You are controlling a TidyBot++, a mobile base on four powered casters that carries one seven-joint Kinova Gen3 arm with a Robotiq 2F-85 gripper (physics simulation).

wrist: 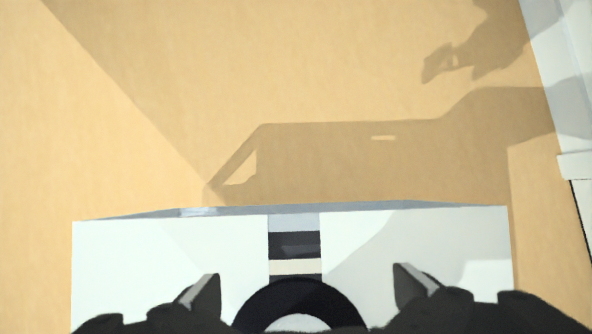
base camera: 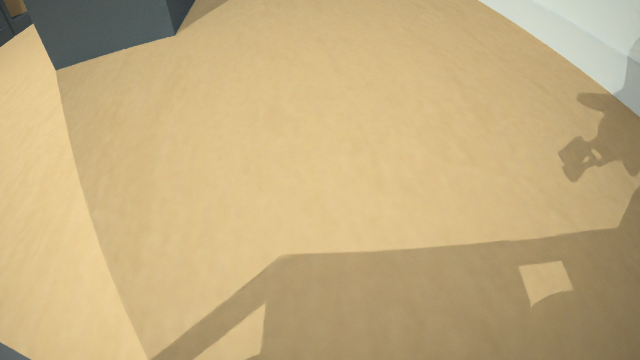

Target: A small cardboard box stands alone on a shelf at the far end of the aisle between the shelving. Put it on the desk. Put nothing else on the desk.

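Frame: origin at the arm's base, x ahead, y left, z up, level; centimetres.
Seen in the pictures: gripper, fingertip midpoint: (wrist: 307,287).
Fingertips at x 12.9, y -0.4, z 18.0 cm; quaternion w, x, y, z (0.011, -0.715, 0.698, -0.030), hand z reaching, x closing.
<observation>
A point is followed by its place in that frame.
My gripper (wrist: 307,287) {y -0.4, x 12.9, z 18.0 cm} is open and empty in the wrist view, its two dark fingers wide apart above the white top of my own base (wrist: 150,250) {y 16.2, x 11.6, z -1.4 cm}. The small cardboard box on the far shelf and the desk do not show in either view that I can tell.
A dark grey block-like unit (base camera: 105,30) {y 70.7, x 108.9, z -31.7 cm} stands on the floor at the upper left of the base view, with part of dark shelving (base camera: 21,21) {y 192.4, x 194.0, z -34.3 cm} behind it at the left edge. A white wall (base camera: 590,30) {y -59.8, x 82.4, z -30.2 cm} runs along the right. My shadow falls on the wooden floor (base camera: 325,150) {y 2.3, x 52.2, z -39.6 cm} (wrist: 300,60) {y -3.5, x 50.4, z -39.7 cm}.
</observation>
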